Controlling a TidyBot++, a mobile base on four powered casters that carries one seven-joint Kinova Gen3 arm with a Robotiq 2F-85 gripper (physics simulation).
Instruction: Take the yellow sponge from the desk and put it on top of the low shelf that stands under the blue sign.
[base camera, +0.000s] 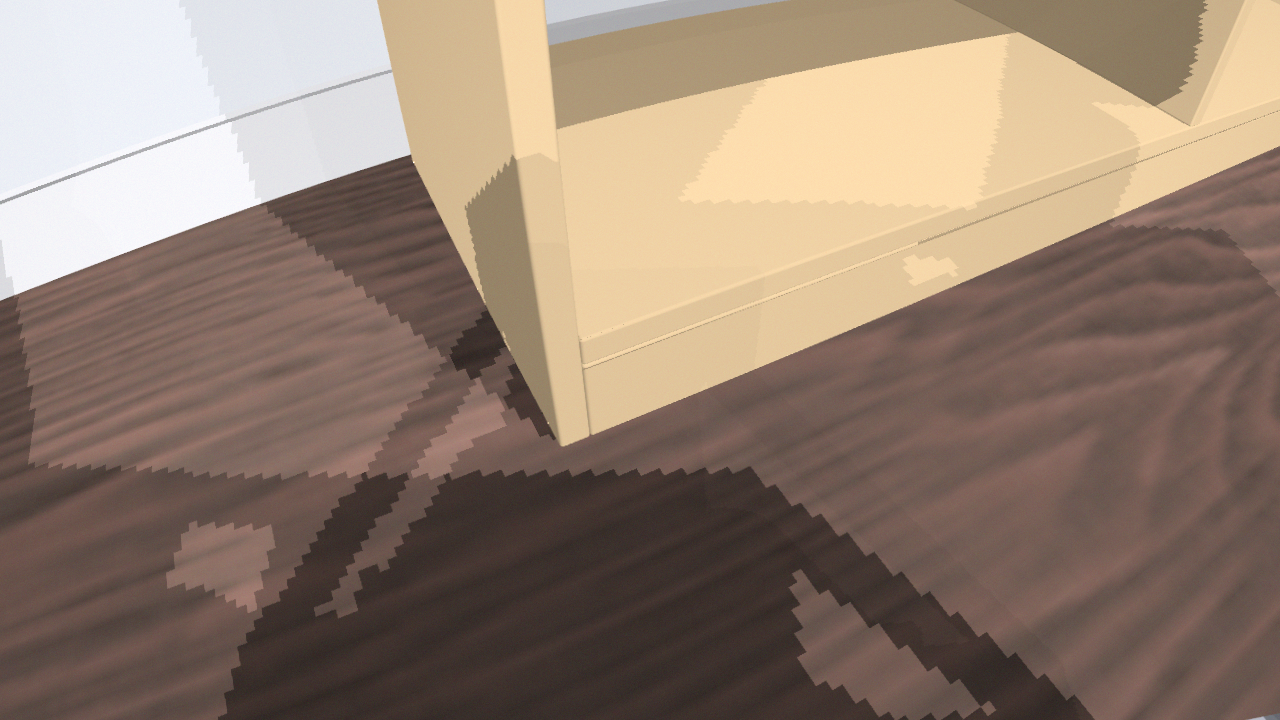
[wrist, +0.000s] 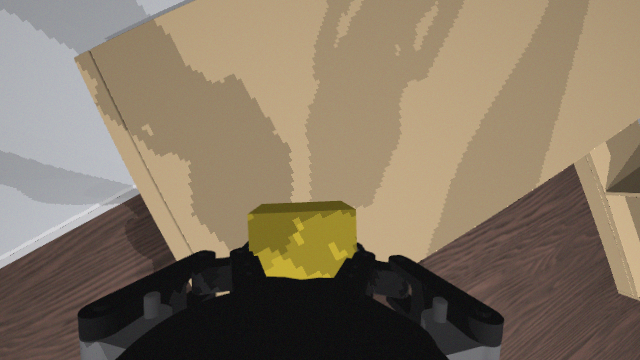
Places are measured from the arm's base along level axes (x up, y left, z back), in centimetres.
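Where they show: gripper, fingertip midpoint: (wrist: 305, 247).
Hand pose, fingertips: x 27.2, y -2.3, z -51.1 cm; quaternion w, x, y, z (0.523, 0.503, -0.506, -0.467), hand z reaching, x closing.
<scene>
After its pixels a point has its place.
The yellow sponge (wrist: 302, 242) @[x 31.5, y -2.1, z -52.7 cm] is held between the fingertips of my gripper (wrist: 305, 247) @[x 27.2, y -2.3, z -51.0 cm], which is shut on it. In the wrist view the sponge stands out in front of the light wooden top of the low shelf (wrist: 350, 125) @[x 21.4, y -7.6, z -62.0 cm], with the near edge of that top hidden behind the gripper. How high the sponge is above the top I cannot tell. In the base camera view the shelf (base camera: 535, 295) @[x -28.0, y 5.4, z -36.7 cm] shows its left side panel and its lowest board. The blue sign and the desk do not show in either view.
A pale wall (base camera: 107, 80) @[x -24.7, y 43.2, z -61.8 cm] (wrist: 45, 90) @[x 16.5, y 30.0, z -68.3 cm] runs behind and to the left of the shelf. Dark wooden floor (base camera: 984, 429) @[x -39.6, y -20.4, z -36.9 cm] (wrist: 540, 260) @[x -39.7, y -115.4, z -14.7 cm] lies in front. At the right edge of the wrist view, another light wooden unit (wrist: 607, 245) @[x -37.7, y -155.9, z -19.1 cm] shows in part.
</scene>
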